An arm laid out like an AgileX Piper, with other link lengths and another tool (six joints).
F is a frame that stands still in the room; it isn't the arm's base.
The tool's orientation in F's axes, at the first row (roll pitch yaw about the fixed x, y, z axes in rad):
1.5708, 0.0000, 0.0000
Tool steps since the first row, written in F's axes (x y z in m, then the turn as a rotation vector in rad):
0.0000, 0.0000, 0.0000, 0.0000, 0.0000, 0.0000
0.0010, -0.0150, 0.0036, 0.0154, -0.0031, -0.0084
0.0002, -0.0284, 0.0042, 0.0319, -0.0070, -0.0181
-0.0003, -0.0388, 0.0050, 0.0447, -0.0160, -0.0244
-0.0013, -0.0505, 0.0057, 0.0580, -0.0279, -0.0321
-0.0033, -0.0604, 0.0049, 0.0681, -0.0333, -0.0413
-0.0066, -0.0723, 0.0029, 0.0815, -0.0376, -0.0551
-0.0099, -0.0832, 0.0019, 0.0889, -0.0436, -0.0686
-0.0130, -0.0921, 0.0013, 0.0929, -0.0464, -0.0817
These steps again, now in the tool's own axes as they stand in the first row. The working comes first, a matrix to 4 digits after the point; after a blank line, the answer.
The tool's axes in the first row as the columns of a matrix, in F's axes (used below as rounded here):
1.0000, 0.0000, 0.0000
0.0000, 0.0000, -1.0000
0.0000, 1.0000, 0.0000

0.0000, 0.0000, 0.0000, 0.0000, 0.0000, 0.0000
0.0010, 0.0036, 0.0150, 0.0154, -0.0084, 0.0031
0.0002, 0.0042, 0.0284, 0.0319, -0.0181, 0.0070
-0.0003, 0.0050, 0.0388, 0.0447, -0.0244, 0.0160
-0.0013, 0.0057, 0.0505, 0.0580, -0.0321, 0.0279
-0.0033, 0.0049, 0.0604, 0.0681, -0.0413, 0.0333
-0.0066, 0.0029, 0.0723, 0.0815, -0.0551, 0.0376
-0.0099, 0.0019, 0.0832, 0.0889, -0.0686, 0.0436
-0.0130, 0.0013, 0.0921, 0.0929, -0.0817, 0.0464

